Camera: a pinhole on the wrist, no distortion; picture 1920 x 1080 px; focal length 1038.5 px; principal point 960.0 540.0 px. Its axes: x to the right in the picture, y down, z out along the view. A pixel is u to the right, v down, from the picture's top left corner.
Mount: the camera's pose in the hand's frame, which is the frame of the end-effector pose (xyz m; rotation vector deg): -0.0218 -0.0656 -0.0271 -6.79 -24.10 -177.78
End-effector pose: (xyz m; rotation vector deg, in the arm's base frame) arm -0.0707 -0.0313 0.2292 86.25 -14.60 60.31
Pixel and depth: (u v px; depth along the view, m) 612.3 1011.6 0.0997
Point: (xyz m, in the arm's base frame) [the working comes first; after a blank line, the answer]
In the camera's frame: -0.0334 0.0453 0.0997

0.0331 -0.0710 0.1975
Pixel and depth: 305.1 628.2 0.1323
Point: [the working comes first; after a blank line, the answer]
In the camera's frame: -0.0834 0.0112 0.1323

0.0422 -0.0770 0.2654
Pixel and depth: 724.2 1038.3 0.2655
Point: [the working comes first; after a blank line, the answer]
In the camera's frame: -0.0603 0.1274 0.2655

0.1621 -0.2032 0.2267
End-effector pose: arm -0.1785 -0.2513 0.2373 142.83 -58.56 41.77
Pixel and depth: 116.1 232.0 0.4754
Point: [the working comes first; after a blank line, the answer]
In the camera's frame: -0.3863 -0.1410 0.4754

0.0388 -0.7787 0.1970
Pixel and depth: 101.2 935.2 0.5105
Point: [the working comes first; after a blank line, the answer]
In the camera's frame: -0.4222 0.1943 0.5105

0.3322 -0.6487 0.0878
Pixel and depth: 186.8 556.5 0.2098
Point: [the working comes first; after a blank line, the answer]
In the camera's frame: -0.1562 0.0033 0.2098

-0.0246 -0.4042 0.1901
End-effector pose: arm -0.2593 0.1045 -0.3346 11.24 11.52 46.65
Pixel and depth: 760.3 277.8 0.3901
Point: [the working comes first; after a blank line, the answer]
In the camera's frame: -0.0750 -0.0985 0.3901

-0.2190 0.2222 -0.0053
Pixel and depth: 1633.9 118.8 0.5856
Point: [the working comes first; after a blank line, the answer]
In the camera's frame: 0.3800 -0.2375 0.5856

-0.5987 0.0048 0.2652
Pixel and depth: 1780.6 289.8 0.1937
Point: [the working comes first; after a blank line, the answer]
In the camera's frame: 0.1531 -0.0467 0.1937

-0.3490 -0.0081 -0.1579
